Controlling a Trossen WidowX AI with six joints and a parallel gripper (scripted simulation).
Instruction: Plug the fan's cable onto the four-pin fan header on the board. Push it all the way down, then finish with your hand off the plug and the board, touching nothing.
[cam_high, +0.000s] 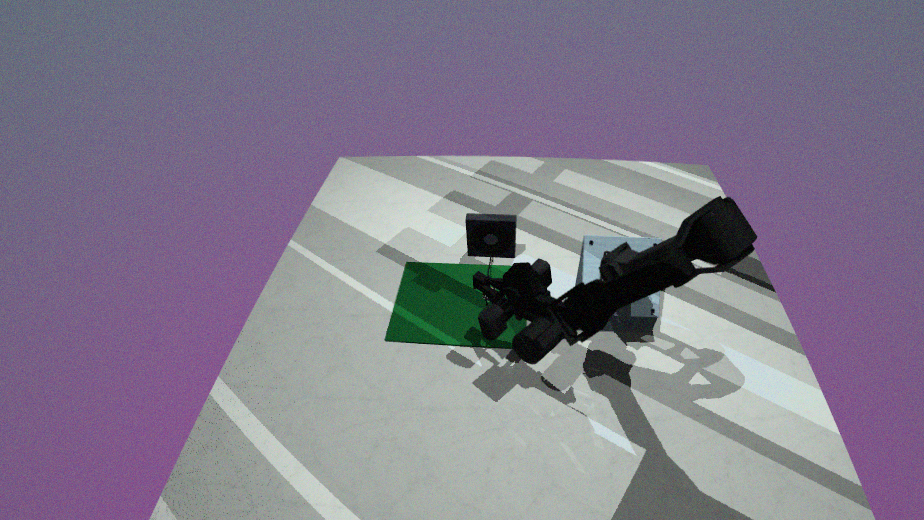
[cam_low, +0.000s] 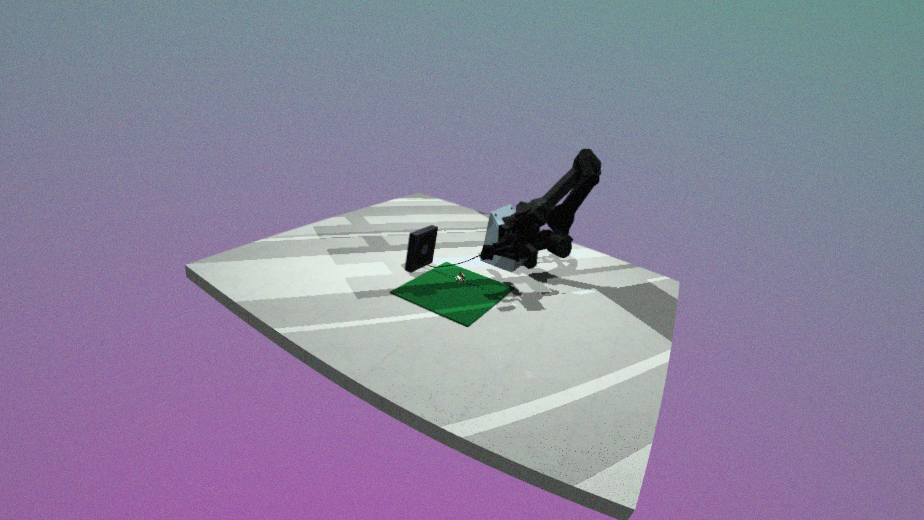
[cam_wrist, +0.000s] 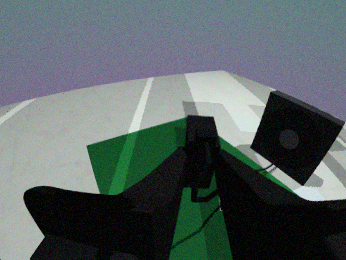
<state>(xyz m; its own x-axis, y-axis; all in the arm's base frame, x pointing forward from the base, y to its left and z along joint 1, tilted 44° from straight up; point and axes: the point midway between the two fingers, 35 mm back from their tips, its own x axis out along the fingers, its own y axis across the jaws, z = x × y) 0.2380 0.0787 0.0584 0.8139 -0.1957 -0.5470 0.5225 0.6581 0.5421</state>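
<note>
My gripper tip is now 1 cm short of the black plug and 1 cm above it. Also, from my gripper tip: green board: 14 cm below, 7 cm ahead, 5 cm to the right; black square fan: 21 cm to the right, 7 cm below, 2 cm ahead; pale header: 13 cm below, 8 cm to the right.
</note>
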